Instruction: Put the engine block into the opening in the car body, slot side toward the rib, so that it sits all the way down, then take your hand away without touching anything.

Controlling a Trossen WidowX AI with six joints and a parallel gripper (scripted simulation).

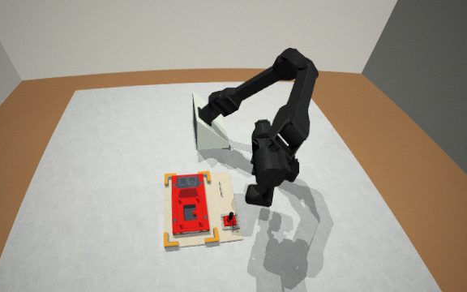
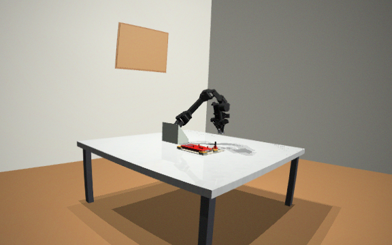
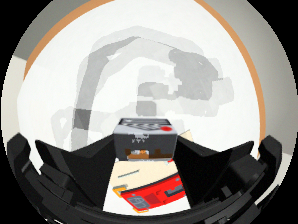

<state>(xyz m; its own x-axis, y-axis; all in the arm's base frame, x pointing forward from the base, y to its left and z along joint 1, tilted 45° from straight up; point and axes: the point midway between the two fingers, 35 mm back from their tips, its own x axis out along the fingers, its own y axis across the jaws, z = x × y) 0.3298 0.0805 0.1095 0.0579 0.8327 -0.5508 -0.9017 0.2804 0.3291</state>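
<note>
Now: gripper tip right at the grey engine block.
</note>
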